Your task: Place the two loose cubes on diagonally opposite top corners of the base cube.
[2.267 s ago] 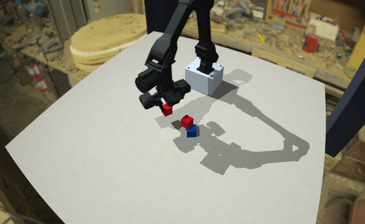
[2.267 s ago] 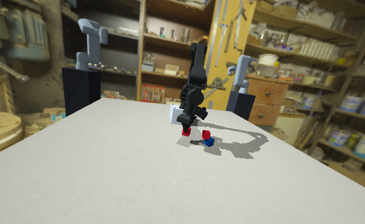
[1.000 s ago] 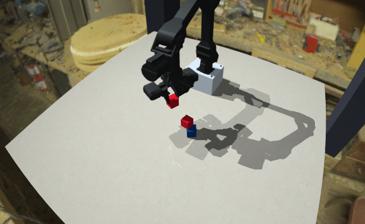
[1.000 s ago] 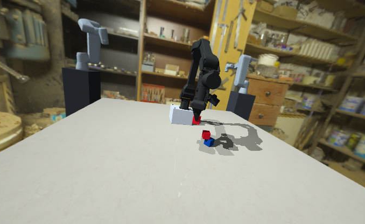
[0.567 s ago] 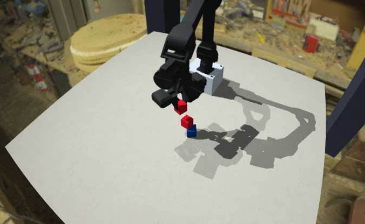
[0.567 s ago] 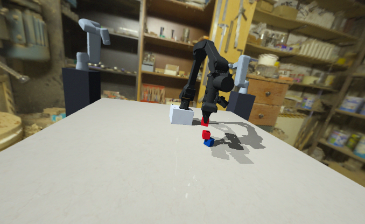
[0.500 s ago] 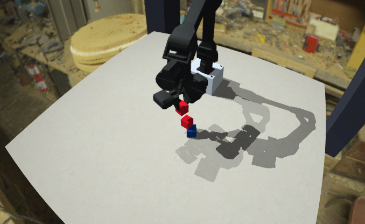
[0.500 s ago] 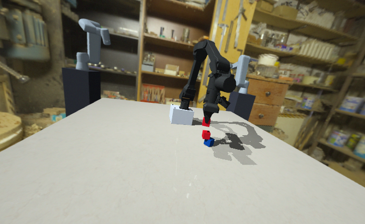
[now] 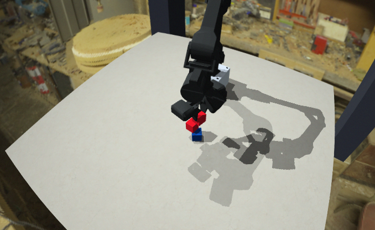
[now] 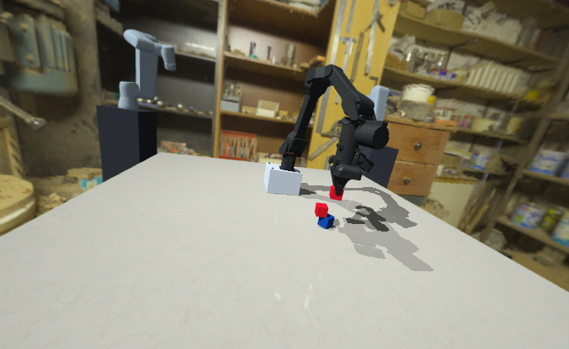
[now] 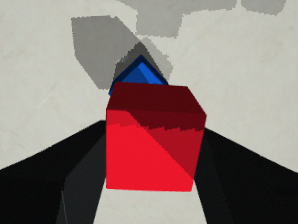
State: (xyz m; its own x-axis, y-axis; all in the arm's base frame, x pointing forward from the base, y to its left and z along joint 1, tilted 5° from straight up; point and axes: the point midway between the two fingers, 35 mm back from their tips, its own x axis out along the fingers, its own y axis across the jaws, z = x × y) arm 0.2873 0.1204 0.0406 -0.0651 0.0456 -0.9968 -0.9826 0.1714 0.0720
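Right now the blue cube is 100 mm below my gripper tip and 10 mm to the right of it.
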